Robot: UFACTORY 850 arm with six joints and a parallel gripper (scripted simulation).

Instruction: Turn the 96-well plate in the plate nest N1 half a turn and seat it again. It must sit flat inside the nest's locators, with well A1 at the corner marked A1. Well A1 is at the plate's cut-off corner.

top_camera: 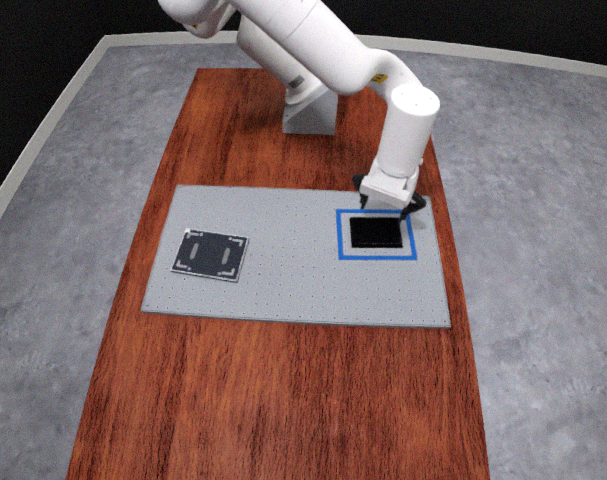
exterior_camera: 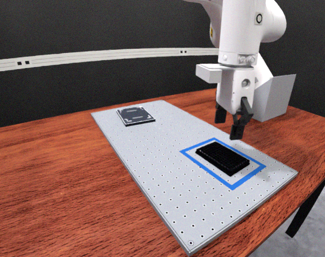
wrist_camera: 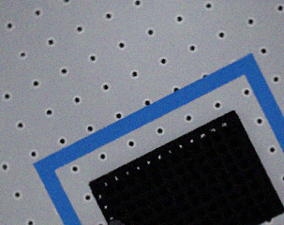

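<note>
The black 96-well plate lies 90 mm below my hand. Round my hand: dark plate nest N1: 400 mm to the right, 90 mm below, 70 mm ahead.
</note>
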